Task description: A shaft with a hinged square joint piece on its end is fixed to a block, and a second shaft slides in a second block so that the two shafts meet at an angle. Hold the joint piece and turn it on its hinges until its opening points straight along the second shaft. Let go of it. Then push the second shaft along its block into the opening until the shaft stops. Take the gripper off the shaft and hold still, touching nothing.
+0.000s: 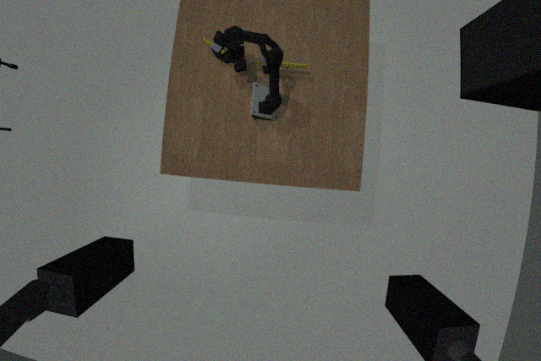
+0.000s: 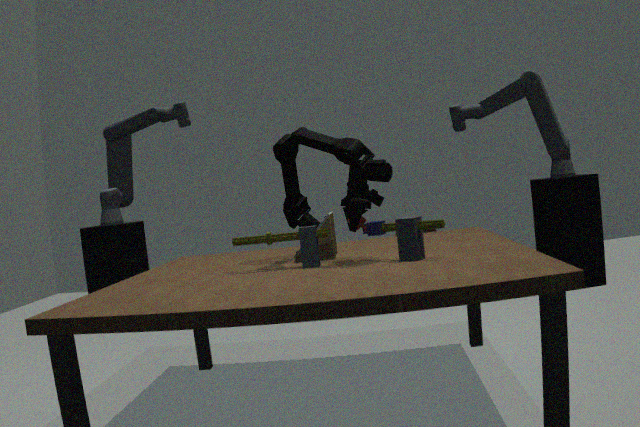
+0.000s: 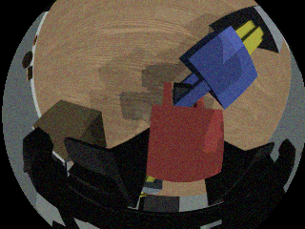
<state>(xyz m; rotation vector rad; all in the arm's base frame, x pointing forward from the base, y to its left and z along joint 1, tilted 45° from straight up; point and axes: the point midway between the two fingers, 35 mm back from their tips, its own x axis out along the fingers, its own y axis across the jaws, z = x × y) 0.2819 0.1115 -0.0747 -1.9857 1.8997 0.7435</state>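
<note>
Now: the red square joint piece 2 cm to the left of my gripper tip and 3 cm above it.
</note>
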